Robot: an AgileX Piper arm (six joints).
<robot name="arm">
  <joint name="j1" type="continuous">
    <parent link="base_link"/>
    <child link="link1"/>
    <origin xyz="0 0 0.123" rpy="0 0 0"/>
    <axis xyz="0 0 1"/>
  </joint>
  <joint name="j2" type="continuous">
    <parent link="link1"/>
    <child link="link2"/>
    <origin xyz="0 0 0" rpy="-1.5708 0 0"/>
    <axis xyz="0 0 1"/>
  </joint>
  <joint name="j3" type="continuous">
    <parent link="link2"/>
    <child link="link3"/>
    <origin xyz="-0.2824 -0.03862 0" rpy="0 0 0"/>
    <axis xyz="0 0 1"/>
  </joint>
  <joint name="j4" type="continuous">
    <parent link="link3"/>
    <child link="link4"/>
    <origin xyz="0.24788 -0.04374 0" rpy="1.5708 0 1.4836"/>
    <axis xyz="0 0 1"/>
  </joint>
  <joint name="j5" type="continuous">
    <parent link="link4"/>
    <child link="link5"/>
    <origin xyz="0 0 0" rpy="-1.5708 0 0"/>
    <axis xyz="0 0 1"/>
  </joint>
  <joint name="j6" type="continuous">
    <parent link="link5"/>
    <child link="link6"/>
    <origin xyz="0 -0.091 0" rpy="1.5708 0 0"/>
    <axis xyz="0 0 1"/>
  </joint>
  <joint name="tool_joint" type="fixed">
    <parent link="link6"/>
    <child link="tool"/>
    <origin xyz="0 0 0" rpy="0 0 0"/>
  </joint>
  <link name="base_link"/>
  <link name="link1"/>
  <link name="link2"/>
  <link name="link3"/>
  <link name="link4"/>
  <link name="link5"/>
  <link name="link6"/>
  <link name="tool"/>
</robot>
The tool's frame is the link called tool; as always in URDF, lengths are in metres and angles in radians. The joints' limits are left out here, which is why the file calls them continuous.
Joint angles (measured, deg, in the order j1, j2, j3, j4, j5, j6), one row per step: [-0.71, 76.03, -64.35, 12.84, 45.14, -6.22]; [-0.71, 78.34, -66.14, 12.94, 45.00, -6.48]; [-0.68, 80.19, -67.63, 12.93, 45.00, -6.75]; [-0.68, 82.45, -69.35, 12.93, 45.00, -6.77]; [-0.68, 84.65, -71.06, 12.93, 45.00, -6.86]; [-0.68, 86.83, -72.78, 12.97, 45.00, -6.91]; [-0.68, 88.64, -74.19, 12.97, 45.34, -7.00]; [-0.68, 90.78, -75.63, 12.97, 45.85, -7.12]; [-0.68, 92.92, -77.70, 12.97, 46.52, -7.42]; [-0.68, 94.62, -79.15, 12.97, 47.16, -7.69]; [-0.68, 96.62, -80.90, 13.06, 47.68, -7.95]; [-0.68, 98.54, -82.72, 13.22, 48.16, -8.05]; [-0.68, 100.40, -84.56, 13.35, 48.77, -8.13]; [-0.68, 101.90, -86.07, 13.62, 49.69, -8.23]
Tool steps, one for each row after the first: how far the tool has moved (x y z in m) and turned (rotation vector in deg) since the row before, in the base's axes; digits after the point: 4 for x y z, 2 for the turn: [0.0109, -0.0001, -0.0016, -0.06, 0.34, 0.16]; [0.0087, 0.0000, -0.0015, -0.17, 0.32, 0.24]; [0.0105, -0.0001, -0.0027, -0.01, 0.54, 0.02]; [0.0102, -0.0001, -0.0029, -0.05, 0.48, 0.07]; [0.0101, -0.0001, -0.0031, 0.02, 0.45, 0.03]; [0.0079, 0.0000, -0.0033, -0.03, 0.72, 0.15]; [0.0087, 0.0000, -0.0055, -0.04, 1.18, 0.21]; [0.0095, 0.0001, -0.0027, -0.13, 0.68, 0.39]; [0.0070, 0.0001, -0.0035, -0.11, 0.83, 0.36]; [0.0085, 0.0001, -0.0040, -0.02, 0.71, 0.31]; [0.0084, 0.0002, -0.0034, 0.13, 0.55, 0.16]; [0.0080, 0.0002, -0.0033, 0.12, 0.60, 0.18]; [0.0058, 0.0005, -0.0030, 0.27, 0.86, 0.24]
